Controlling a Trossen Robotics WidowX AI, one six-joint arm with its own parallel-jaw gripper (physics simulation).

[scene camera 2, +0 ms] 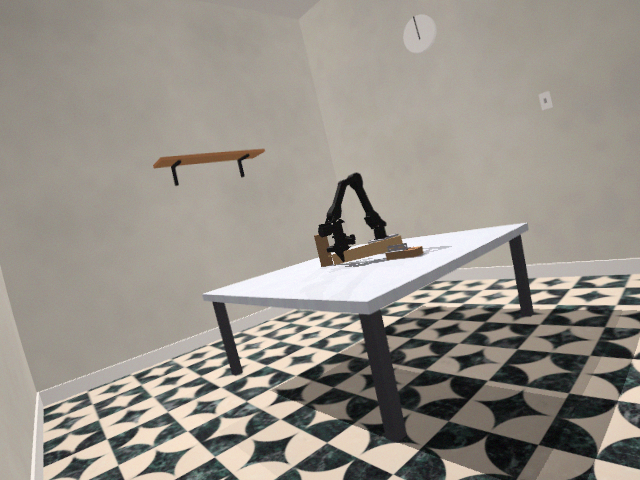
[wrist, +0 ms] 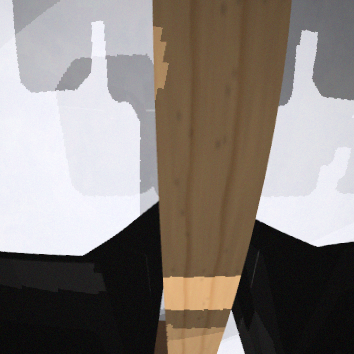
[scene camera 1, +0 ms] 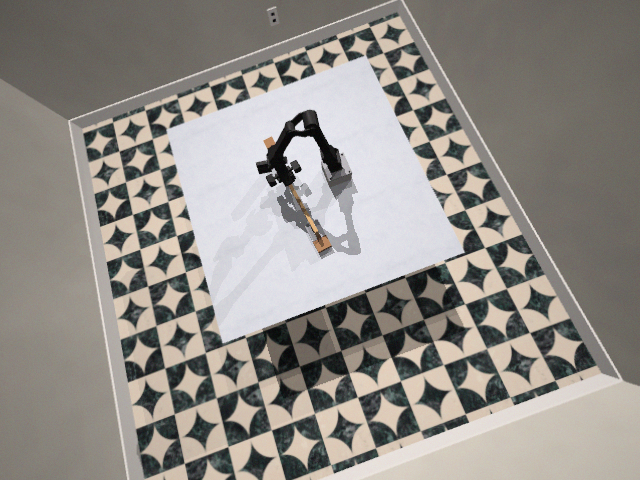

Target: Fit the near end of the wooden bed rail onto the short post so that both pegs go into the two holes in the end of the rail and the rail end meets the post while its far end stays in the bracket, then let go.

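Where they show: gripper, fingertip midpoint: [scene camera 2: 345,261]; arm's base at its link origin: [scene camera 2: 381,238] [scene camera 1: 334,165].
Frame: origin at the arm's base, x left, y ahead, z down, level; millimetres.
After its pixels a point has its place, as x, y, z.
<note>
The long wooden rail [scene camera 1: 305,209] {176, 222, -11} [scene camera 2: 372,249] {148, 243, 23} [wrist: 215,150] stands on its narrow edge. My gripper [scene camera 1: 289,181] {-48, 265, 66} [scene camera 2: 341,257] {-48, 265, 66} [wrist: 187,206] {-48, 265, 66} is shut on the rail close to its near end, with one black finger on each side. The short upright post [scene camera 1: 268,141] {-194, 282, -100} [scene camera 2: 322,250] {-170, 302, -11} stands just beyond that end; a dark brown sliver of the post [wrist: 160,337] {-165, 266, 65} shows at the bottom of the wrist view. The far end of the rail is at the grey bracket [scene camera 2: 397,248] {295, 220, 30} by a brown block [scene camera 1: 322,245] {370, 203, 44} [scene camera 2: 405,253] {347, 242, 58}. The pegs, the holes and the joint are hidden; I cannot tell whether rail and post meet.
The white table [scene camera 1: 398,217] {360, -225, 80} [scene camera 2: 289,289] {100, 736, 80} carries the assembly. The arm's base [scene camera 1: 337,173] {46, 3, -1} stands beside the rail. A wooden wall shelf [scene camera 2: 209,157] and a round clock [scene camera 2: 419,33] are on the walls, away from the table.
</note>
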